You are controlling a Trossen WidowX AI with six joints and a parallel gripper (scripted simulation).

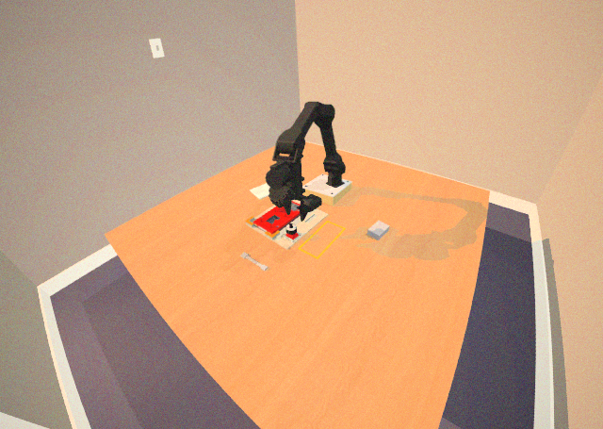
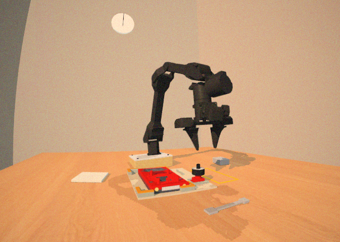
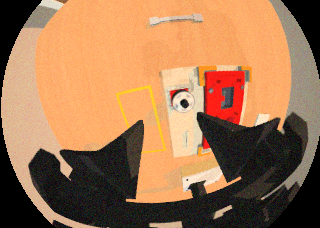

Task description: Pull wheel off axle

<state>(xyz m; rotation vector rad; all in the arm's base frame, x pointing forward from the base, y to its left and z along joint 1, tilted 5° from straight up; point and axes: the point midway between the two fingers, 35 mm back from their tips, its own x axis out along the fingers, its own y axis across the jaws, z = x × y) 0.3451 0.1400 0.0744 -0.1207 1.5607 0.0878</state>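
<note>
My gripper tip is now 7 cm above the black wheel and 3 cm to the left of it. From my gripper tip the other things lie so: grey block: 25 cm behind, 18 cm to the left, 9 cm below; white flat pad: 38 cm to the right, 10 cm below, 10 cm behind; grey dog-bone bar: 17 cm ahead, 10 cm below, 2 cm to the right.
</note>
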